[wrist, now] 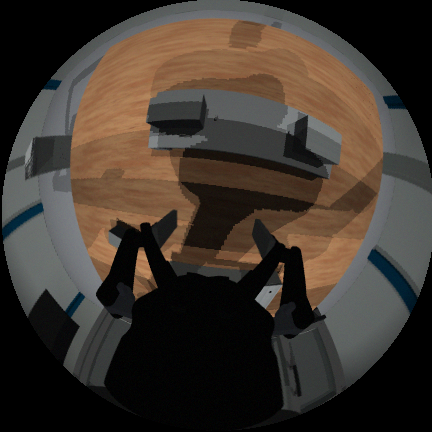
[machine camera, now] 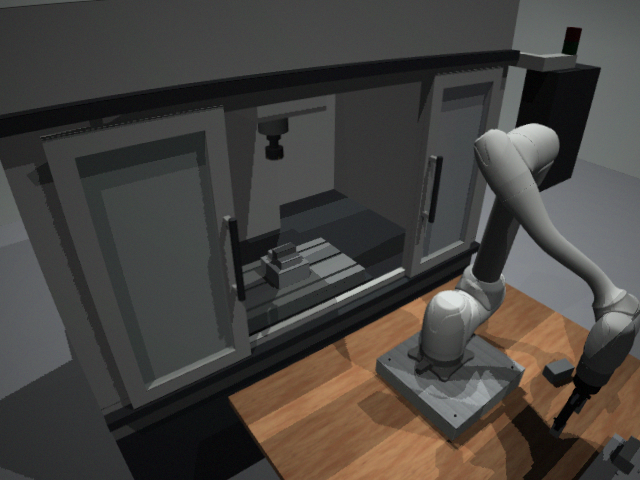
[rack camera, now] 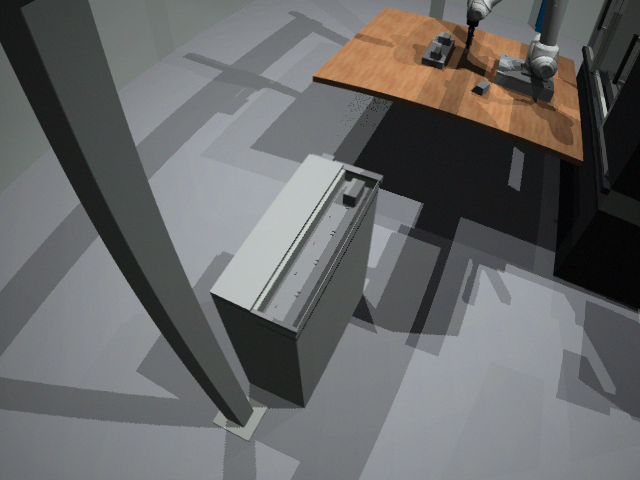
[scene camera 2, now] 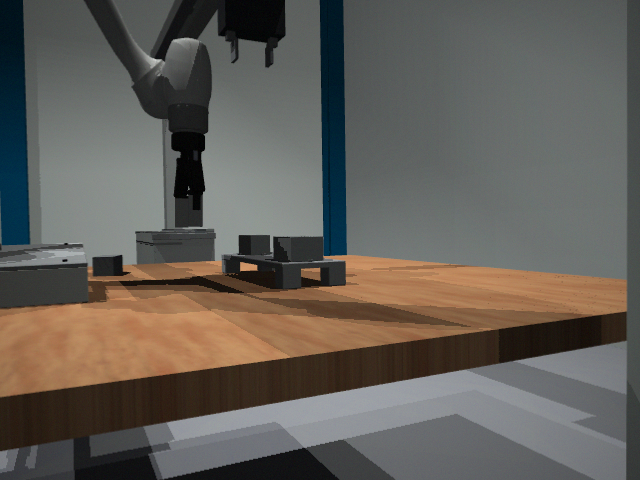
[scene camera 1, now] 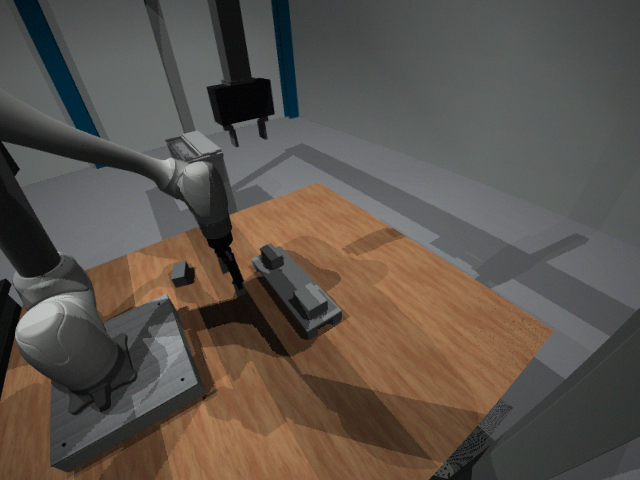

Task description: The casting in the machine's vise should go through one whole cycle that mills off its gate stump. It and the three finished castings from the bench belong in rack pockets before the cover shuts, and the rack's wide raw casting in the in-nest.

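Frame: origin at the arm's base, x back, y right, z up, level; centimetres.
Where they show: gripper, fingertip midpoint: point(wrist: 214, 222) point(rack camera: 467, 49) point(scene camera 2: 188, 227) point(scene camera 1: 233, 282); arm's base, link origin: point(machine camera: 440, 355) point(rack camera: 533, 73) point(scene camera 1: 101, 371).
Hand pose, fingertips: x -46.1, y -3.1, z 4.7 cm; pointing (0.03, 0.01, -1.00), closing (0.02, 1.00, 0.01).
Things, the pixels of their top centre, and the offset from my fingertips. "*": a spot on its surface instead.
- third casting, top centre: point(scene camera 2: 107, 255) point(wrist: 119, 243) point(machine camera: 560, 366) point(scene camera 1: 178, 269) point(rack camera: 483, 84) dx +14.1, dy -30.0, dz -7.3 cm
- vise, surface spot: point(machine camera: 286, 274) * dx +115.1, dy +24.2, dz +2.9 cm
- block-like casting, top centre: point(rack camera: 354, 187) dx -26.0, dy -151.2, dz -1.7 cm
- machine's left door, surface spot: point(machine camera: 216, 180) * dx +95.1, dy +59.7, dz +63.3 cm
- spindle, top centre: point(machine camera: 273, 138) dx +142.5, dy +9.8, dz +53.9 cm
- black box with two prongs, surface spot: point(scene camera 2: 251, 18) point(scene camera 1: 243, 110) * dx -18.1, dy -4.4, dz +52.2 cm
My gripper point(scene camera 1: 232, 277) point(scene camera 2: 189, 198) point(wrist: 214, 222) is open and empty, above the bench beside the low two-place stand point(scene camera 1: 286, 281) point(scene camera 2: 286, 276). One casting point(scene camera 1: 271, 256) point(scene camera 2: 254, 244) stands on the stand's far end, another point(scene camera 1: 311, 300) point(scene camera 2: 298, 248) on its near end. A third casting point(scene camera 1: 180, 274) point(scene camera 2: 107, 265) point(machine camera: 558, 370) point(rack camera: 481, 87) lies on the bench near the robot base. The vise point(machine camera: 286, 274) holds a casting point(machine camera: 284, 252); its stump is too dark to make out. The rack point(rack camera: 330, 294) is uncovered along one side, with a block-like casting point(rack camera: 353, 192) at its bench-side end.
The machine's left door point(machine camera: 216, 180) and right door point(machine camera: 415, 258) stand apart, with the spindle point(machine camera: 273, 147) above the vise. A black box with two prongs point(scene camera 1: 240, 100) point(scene camera 2: 251, 18) hangs behind the bench. A slanting post point(rack camera: 149, 227) stands beside the rack. The robot's base plate point(machine camera: 408, 384) sits on the bench.
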